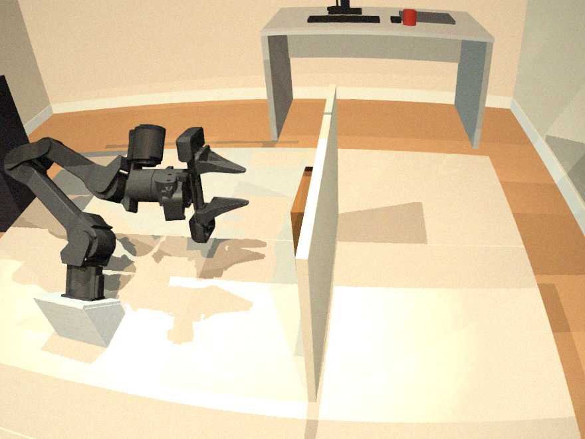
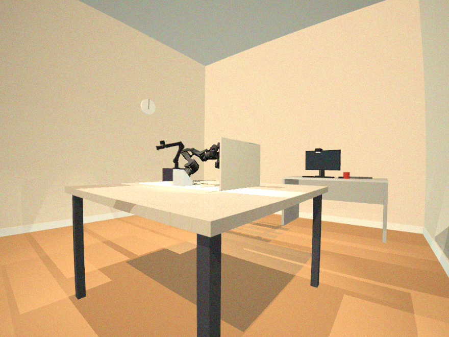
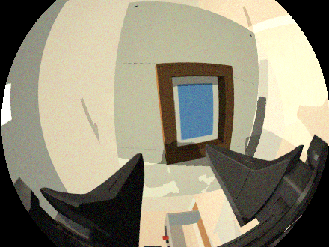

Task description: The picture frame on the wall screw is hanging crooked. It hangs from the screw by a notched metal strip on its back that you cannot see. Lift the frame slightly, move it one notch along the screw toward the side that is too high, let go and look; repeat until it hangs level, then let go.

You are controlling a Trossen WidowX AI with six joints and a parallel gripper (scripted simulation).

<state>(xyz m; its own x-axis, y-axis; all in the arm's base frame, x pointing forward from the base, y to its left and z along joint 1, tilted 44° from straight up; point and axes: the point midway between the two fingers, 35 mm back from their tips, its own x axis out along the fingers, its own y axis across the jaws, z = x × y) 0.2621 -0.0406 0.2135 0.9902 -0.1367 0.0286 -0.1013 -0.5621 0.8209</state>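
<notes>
The picture frame lies 10 cm ahead of my gripper tip, 2 cm to the right of it and 6 cm below it. The rest, counted from my gripper tip: wall panel (11 cm ahead, 2 cm to the right, 7 cm below).
</notes>
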